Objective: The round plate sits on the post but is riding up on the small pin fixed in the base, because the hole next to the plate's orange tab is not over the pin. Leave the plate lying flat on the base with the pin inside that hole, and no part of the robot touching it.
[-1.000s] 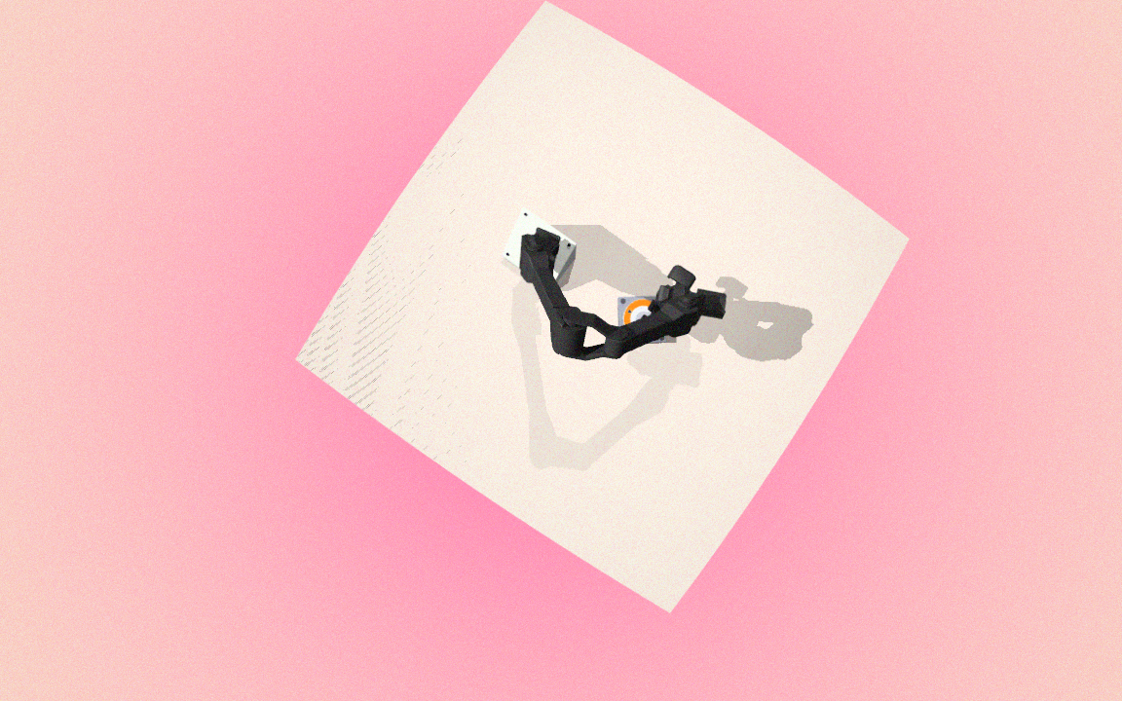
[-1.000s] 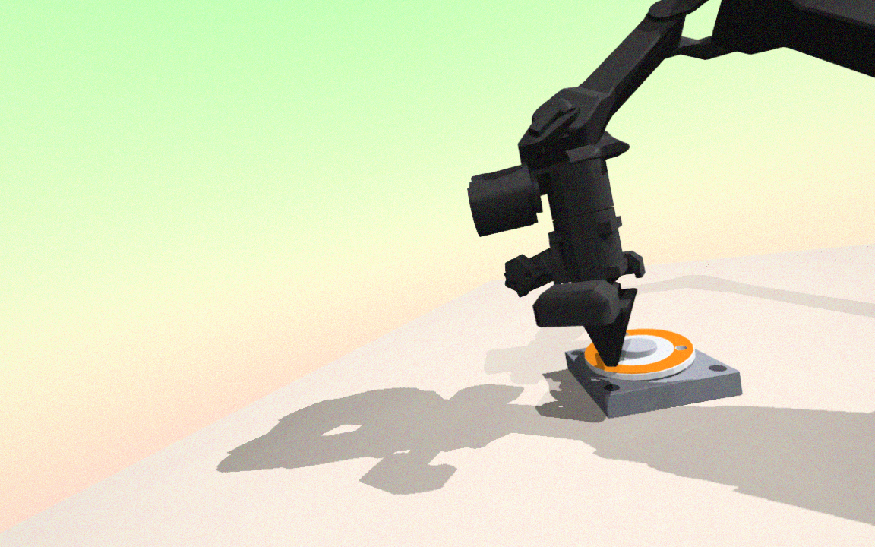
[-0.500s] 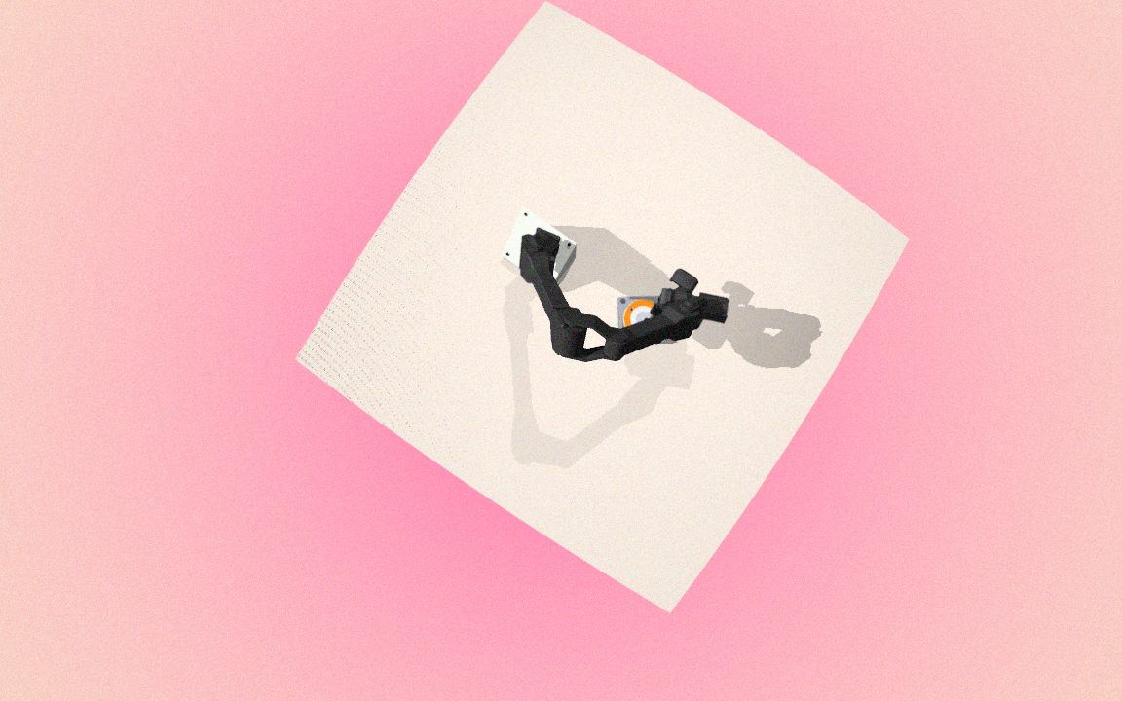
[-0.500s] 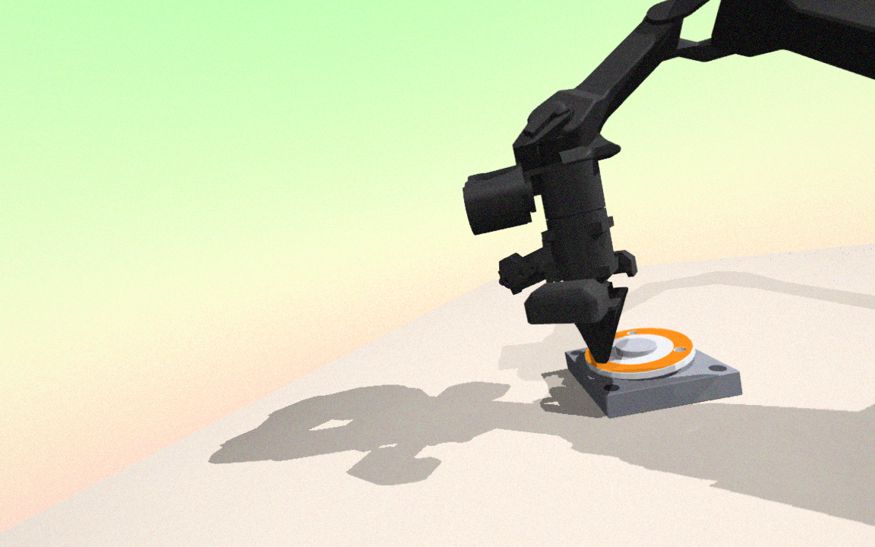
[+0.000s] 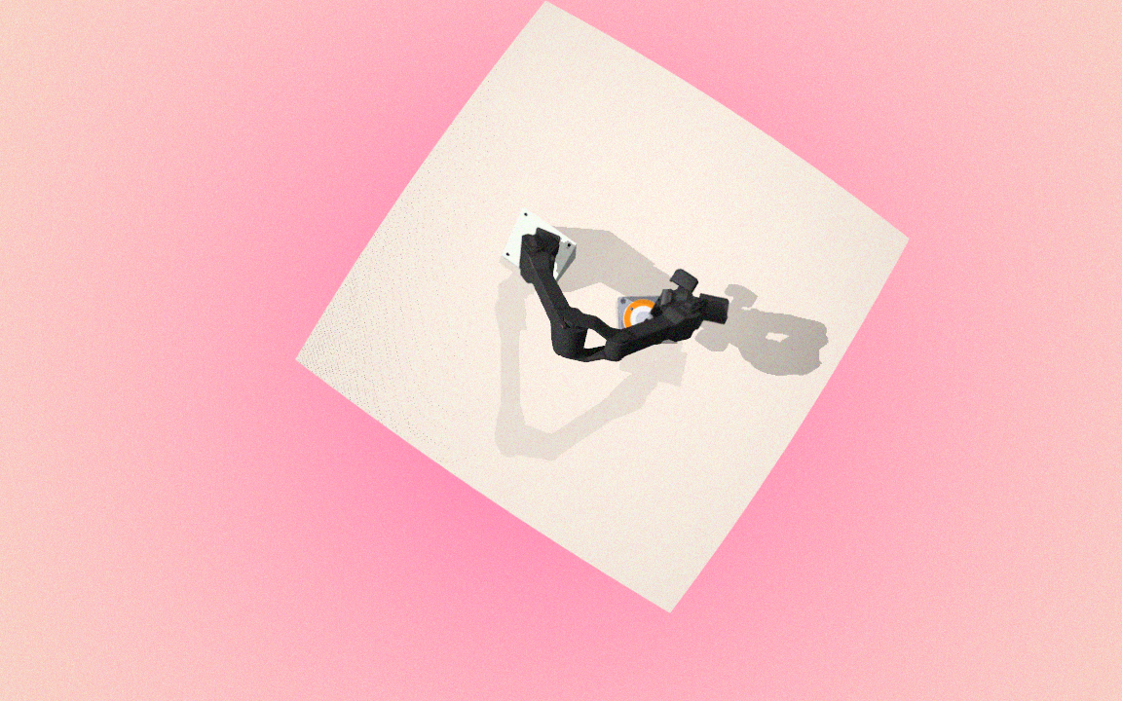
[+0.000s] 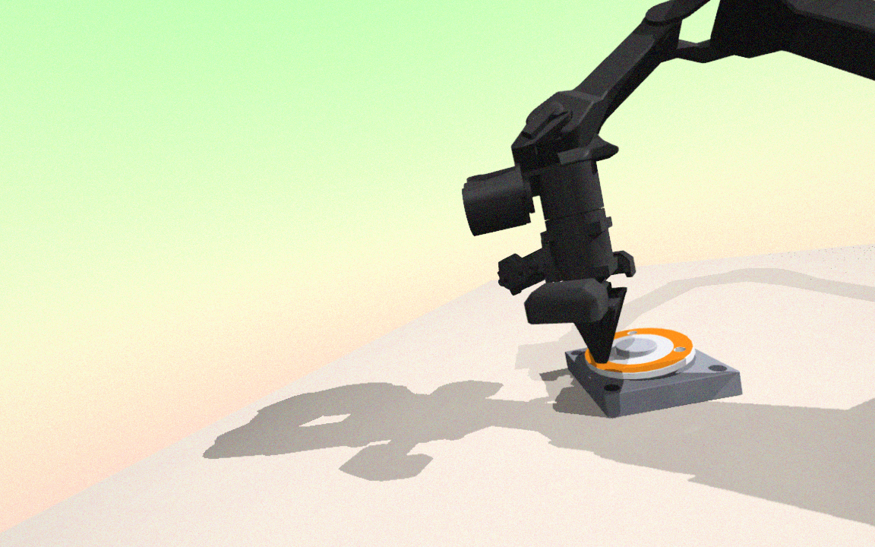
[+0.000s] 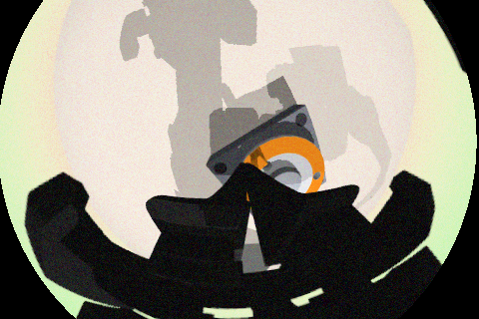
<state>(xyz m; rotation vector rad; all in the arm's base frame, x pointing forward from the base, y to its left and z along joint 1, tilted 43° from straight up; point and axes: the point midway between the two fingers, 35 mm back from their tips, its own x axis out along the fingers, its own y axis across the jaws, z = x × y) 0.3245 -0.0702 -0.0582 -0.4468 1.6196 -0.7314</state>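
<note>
Now: the round plate 30 mm to the right of my gripper tip and 10 mm behind it. Also, from my gripper tip: square grey base 40 mm to the right, 30 mm behind, 20 mm below.
</note>
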